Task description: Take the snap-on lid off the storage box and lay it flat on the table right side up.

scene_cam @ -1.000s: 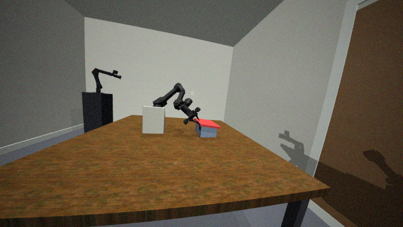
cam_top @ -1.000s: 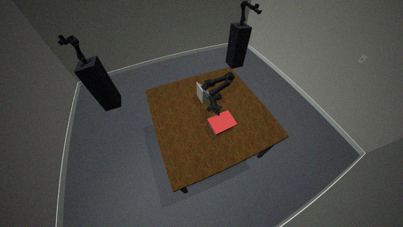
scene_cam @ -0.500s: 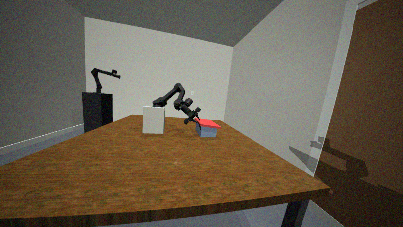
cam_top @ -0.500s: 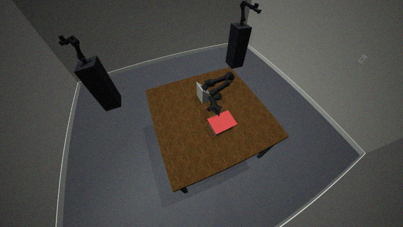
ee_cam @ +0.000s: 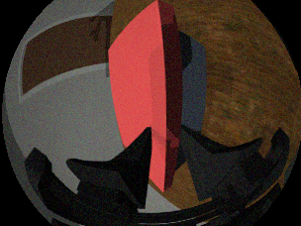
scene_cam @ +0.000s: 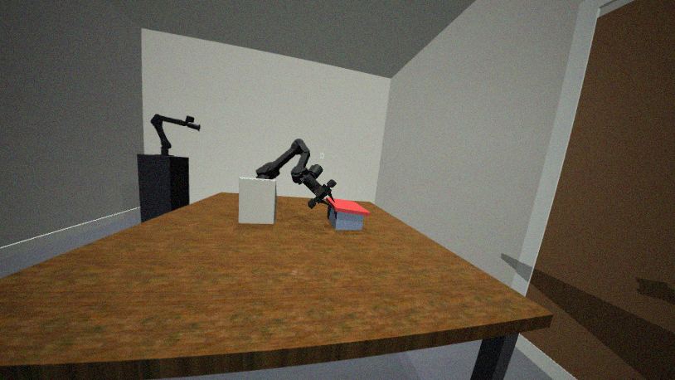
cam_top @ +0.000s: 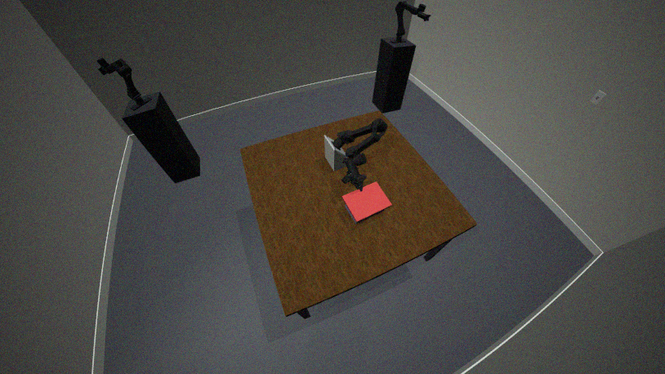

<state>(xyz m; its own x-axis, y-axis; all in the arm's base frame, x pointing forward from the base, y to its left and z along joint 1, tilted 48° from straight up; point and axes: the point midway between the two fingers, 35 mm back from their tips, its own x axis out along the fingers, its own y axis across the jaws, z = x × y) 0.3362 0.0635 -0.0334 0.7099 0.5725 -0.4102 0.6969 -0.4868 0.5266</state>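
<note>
The lid lies 8 cm ahead of my gripper tip and 1 cm to the left of it. Also, from my gripper tip: storage box 7 cm ahead, 1 cm to the left, 6 cm below.
</note>
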